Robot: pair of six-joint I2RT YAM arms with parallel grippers.
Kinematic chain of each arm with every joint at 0, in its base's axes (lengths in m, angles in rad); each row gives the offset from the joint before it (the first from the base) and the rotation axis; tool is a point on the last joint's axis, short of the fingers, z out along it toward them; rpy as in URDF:
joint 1: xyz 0 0 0.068 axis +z
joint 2: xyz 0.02 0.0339 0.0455 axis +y
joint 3: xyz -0.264 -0.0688 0 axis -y
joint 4: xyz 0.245 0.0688 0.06 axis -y
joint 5: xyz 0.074 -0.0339 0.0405 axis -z
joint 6: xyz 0.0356 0 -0.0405 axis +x
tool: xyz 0 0 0 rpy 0 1.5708 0
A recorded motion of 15 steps. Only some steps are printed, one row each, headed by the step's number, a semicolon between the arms.
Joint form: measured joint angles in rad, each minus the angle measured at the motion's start. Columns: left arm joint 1, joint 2, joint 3, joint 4, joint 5, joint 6; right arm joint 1, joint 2, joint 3, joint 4, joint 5, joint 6.
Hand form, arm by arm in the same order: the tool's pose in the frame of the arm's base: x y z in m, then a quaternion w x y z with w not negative. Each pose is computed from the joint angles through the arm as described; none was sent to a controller.
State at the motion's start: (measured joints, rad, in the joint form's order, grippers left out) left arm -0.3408 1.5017 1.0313 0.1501 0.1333 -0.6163; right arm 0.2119 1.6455 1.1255 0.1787 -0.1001 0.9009
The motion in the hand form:
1: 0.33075 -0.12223 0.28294 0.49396 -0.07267 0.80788 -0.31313; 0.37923 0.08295 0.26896 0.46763 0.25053 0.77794 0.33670
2: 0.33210 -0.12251 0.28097 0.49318 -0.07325 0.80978 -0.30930; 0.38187 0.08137 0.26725 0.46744 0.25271 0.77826 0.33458
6: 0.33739 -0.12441 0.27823 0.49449 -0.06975 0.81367 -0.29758; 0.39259 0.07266 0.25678 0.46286 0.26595 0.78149 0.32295
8: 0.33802 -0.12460 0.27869 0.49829 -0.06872 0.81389 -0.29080; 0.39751 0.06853 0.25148 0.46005 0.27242 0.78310 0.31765
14: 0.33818 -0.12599 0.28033 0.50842 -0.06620 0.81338 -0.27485; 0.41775 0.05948 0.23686 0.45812 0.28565 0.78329 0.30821
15: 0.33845 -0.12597 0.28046 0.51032 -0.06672 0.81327 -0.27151; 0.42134 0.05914 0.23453 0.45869 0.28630 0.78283 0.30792
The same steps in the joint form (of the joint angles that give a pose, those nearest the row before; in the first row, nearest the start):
1: -0.0004 0.0076 0.0007 0.0031 -0.0061 0.0042; -0.0057 0.0126 0.0088 0.0008 0.0000 -0.0011
2: -0.0004 0.0149 0.0023 0.0023 -0.0115 0.0076; -0.0111 0.0229 0.0145 0.0019 0.0000 -0.0019
6: -0.0019 0.0393 0.0195 -0.0023 -0.0263 0.0271; -0.0378 0.0679 0.0328 0.0030 0.0004 -0.0027
8: -0.0030 0.0412 0.0233 -0.0042 -0.0389 0.0374; -0.0500 0.0897 0.0416 0.0030 0.0004 -0.0023
14: -0.0099 0.0416 0.0290 -0.0061 -0.0732 0.0607; -0.0790 0.1759 0.0931 0.0210 -0.0008 -0.0019
15: -0.0103 0.0423 0.0301 -0.0061 -0.0805 0.0641; -0.0809 0.1915 0.1030 0.0275 -0.0008 -0.0019

